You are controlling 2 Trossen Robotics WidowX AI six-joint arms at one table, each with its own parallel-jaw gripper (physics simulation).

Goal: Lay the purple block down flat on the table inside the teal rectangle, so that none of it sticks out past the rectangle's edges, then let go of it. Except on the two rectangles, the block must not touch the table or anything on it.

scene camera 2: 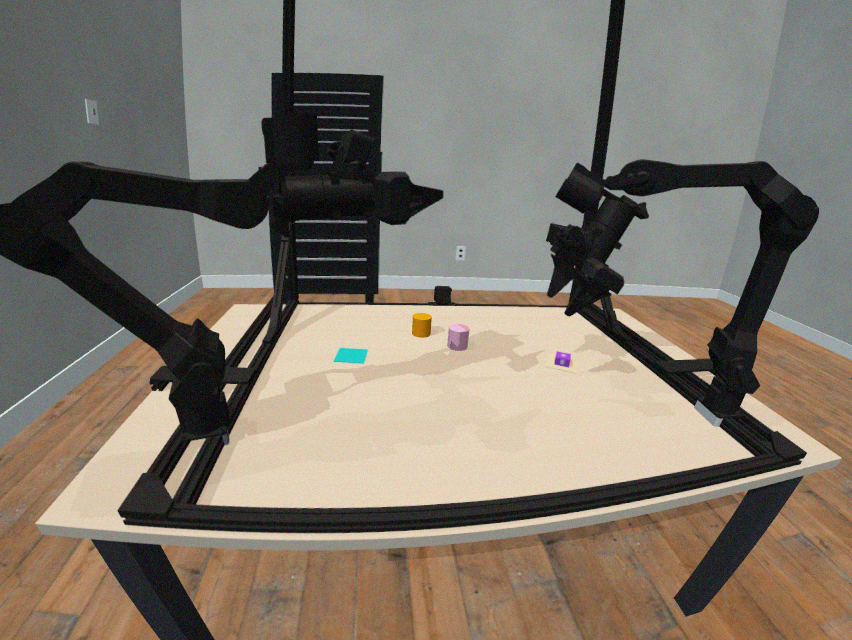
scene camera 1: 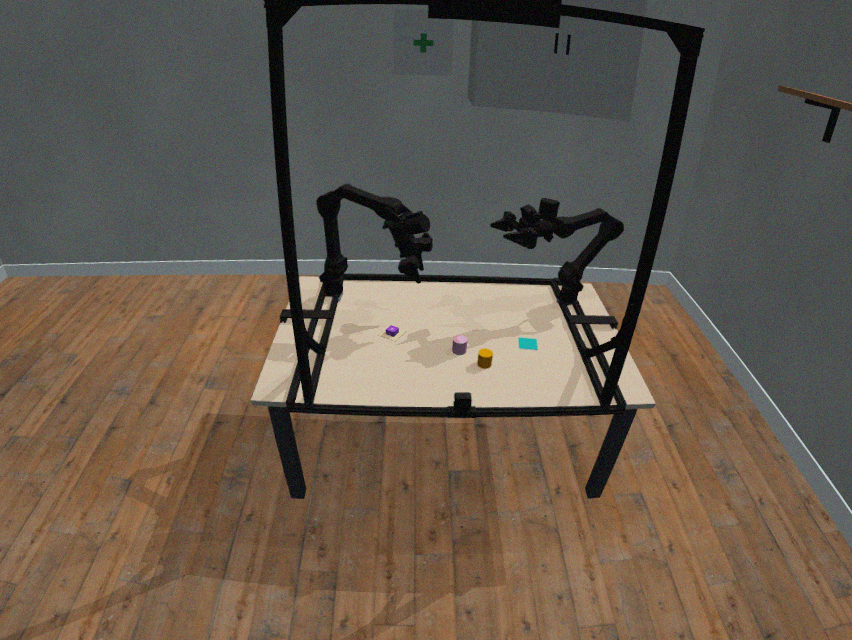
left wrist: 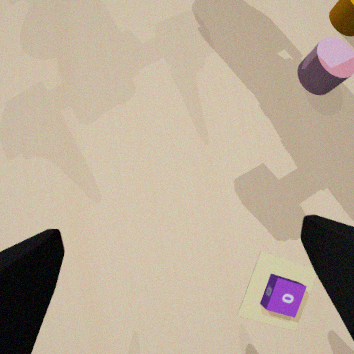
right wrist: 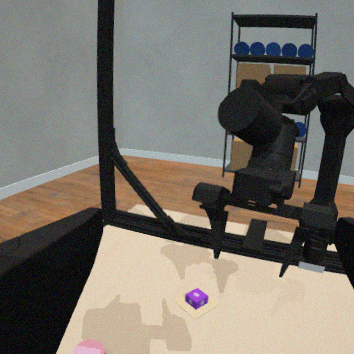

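Where they show: left gripper, fingertip midpoint: (scene camera 2: 557, 305) (scene camera 1: 421, 276) (left wrist: 183, 235) (right wrist: 246, 267); right gripper, fingertip midpoint: (scene camera 2: 427, 192) (scene camera 1: 496, 230) (right wrist: 222, 225); left arm's base, link origin: (scene camera 2: 719, 407) (scene camera 1: 333, 292) (right wrist: 312, 257); right arm's base, link origin: (scene camera 2: 204, 424) (scene camera 1: 568, 300).
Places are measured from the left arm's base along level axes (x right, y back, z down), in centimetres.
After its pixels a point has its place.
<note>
The purple block (scene camera 1: 391, 330) {x 22.0, y -25.4, z 0.0 cm} (scene camera 2: 562, 358) {x 19.6, y -26.3, z 0.0 cm} (left wrist: 287, 297) {x 21.1, y -25.6, z 0.0 cm} (right wrist: 196, 298) {x 20.5, y -26.6, z 0.0 cm} lies on the pale yellow rectangle (left wrist: 265, 264) {x 19.6, y -28.6, z 1.8 cm} (right wrist: 196, 314) {x 19.4, y -28.9, z 1.8 cm}, toward the left in scene camera 1. The teal rectangle (scene camera 1: 528, 343) {x 21.3, y -71.5, z 1.8 cm} (scene camera 2: 350, 355) {x 21.2, y -71.5, z 1.8 cm} lies bare on the table, toward the right in scene camera 1. My left gripper (scene camera 1: 413, 275) {x 10.8, y -33.9, z -15.0 cm} (scene camera 2: 561, 304) {x 10.8, y -33.9, z -15.0 cm} (left wrist: 183, 235) {x 10.8, y -33.9, z -15.0 cm} (right wrist: 246, 267) {x 10.8, y -33.9, z -15.0 cm} is open and empty, pointing down above the table. In its wrist view the block lies low, beside the right finger. My right gripper (scene camera 1: 499, 230) {x 8.1, y -57.8, z -32.5 cm} (scene camera 2: 438, 195) {x 8.1, y -57.8, z -32.5 cm} is open and empty, high above the table and roughly level.
A pink cylinder (scene camera 1: 459, 345) {x 30.2, y -48.2, z -1.9 cm} (scene camera 2: 458, 337) {x 25.6, y -48.5, z -1.3 cm} (left wrist: 325, 67) {x 26.2, y -46.9, z -2.7 cm} (right wrist: 90, 347) {x 28.1, y -47.6, z -2.7 cm} and an orange cylinder (scene camera 1: 484, 358) {x 36.3, y -56.0, z -2.0 cm} (scene camera 2: 421, 325) {x 31.9, y -56.5, z -1.2 cm} (left wrist: 343, 19) {x 32.3, y -55.0, z -0.1 cm} stand between the two rectangles in scene camera 1, nearer its front edge. Black frame posts and rails surround the table (scene camera 1: 385, 378) {x 44.6, y -26.7, z 1.9 cm} (scene camera 2: 413, 447) {x -6.2, y -58.3, z 1.9 cm}.
</note>
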